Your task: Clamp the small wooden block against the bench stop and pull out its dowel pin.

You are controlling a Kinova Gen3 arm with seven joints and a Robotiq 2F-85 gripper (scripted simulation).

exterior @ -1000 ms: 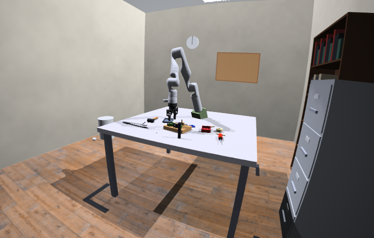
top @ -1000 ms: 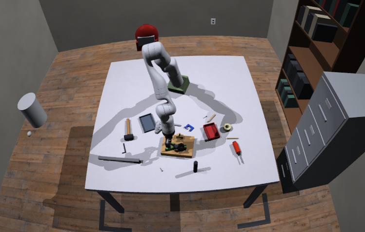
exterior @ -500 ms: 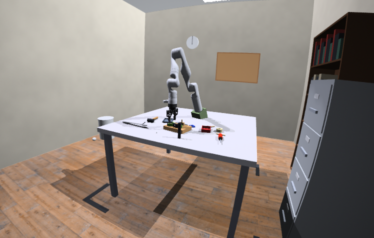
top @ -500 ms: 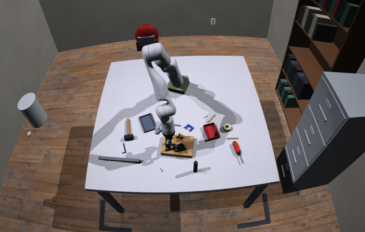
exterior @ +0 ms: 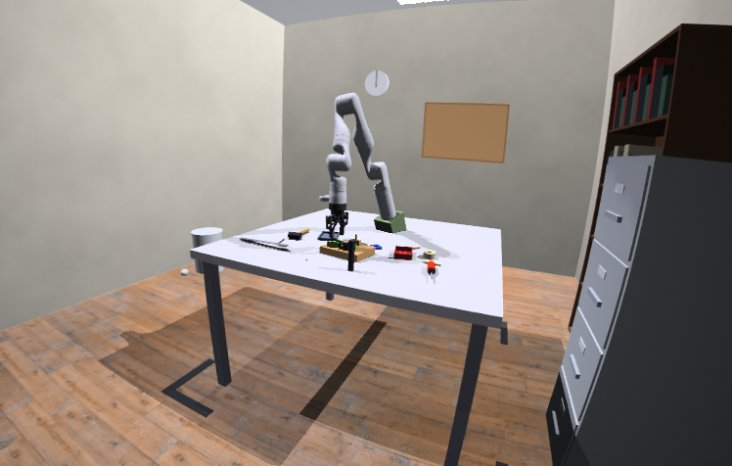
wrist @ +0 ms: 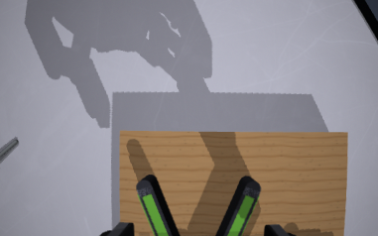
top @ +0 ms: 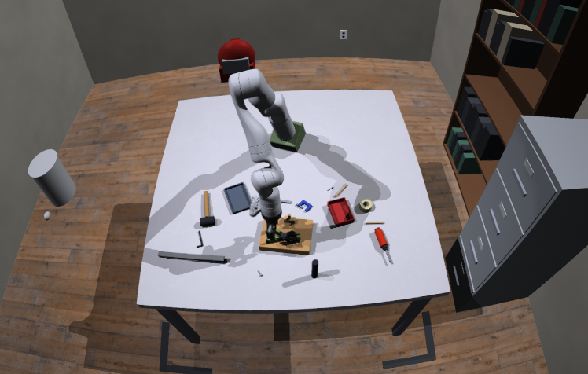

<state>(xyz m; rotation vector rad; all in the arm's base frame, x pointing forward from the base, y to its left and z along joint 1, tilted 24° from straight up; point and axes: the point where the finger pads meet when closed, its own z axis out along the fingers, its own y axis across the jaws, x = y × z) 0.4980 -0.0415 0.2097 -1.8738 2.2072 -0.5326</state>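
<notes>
Right now the wooden bench board is 2 cm behind my hand, 5 cm to the left of it and 6 cm below it. The rest, counted from my hand: round dowel pin: 7 cm behind, 6 cm to the left, 3 cm below; then grey t-shaped tool: 21 cm behind, 8 cm below; then wooden block: 7 cm behind, 6 cm to the left, 5 cm below.
</notes>
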